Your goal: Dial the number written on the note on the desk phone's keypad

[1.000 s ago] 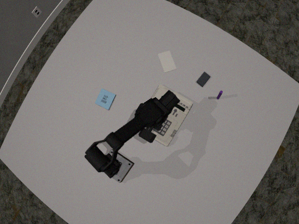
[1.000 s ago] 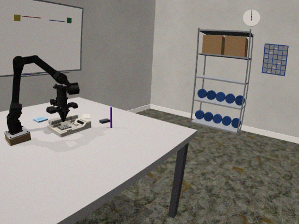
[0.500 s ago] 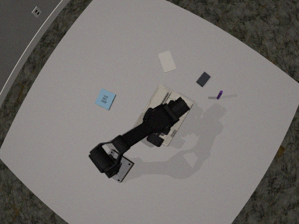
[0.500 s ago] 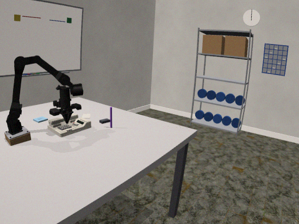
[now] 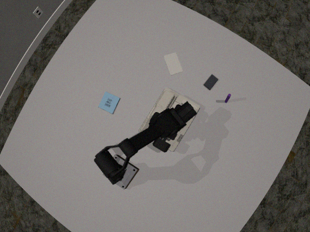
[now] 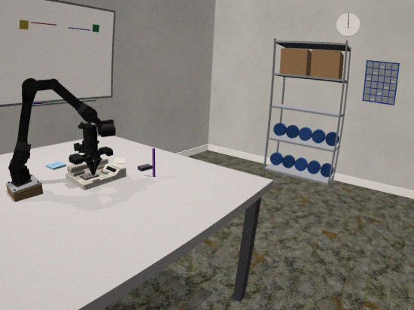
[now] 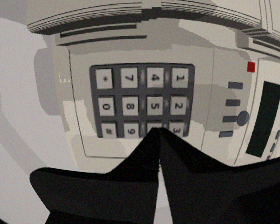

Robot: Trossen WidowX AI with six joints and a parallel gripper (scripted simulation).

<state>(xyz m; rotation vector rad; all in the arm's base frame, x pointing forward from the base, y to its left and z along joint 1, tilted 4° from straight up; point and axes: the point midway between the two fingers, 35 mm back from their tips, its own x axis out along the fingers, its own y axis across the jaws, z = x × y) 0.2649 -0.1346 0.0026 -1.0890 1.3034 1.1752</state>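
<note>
Now: hand 5 cm above the beige desk phone, 4 cm short of it and 3 cm to the right of it. Round my hand: purple stick: 21 cm ahead, 16 cm to the right; handset: 9 cm to the left, 4 cm ahead, 2 cm below; white card: 27 cm ahead, 13 cm to the left, 7 cm below.
</note>
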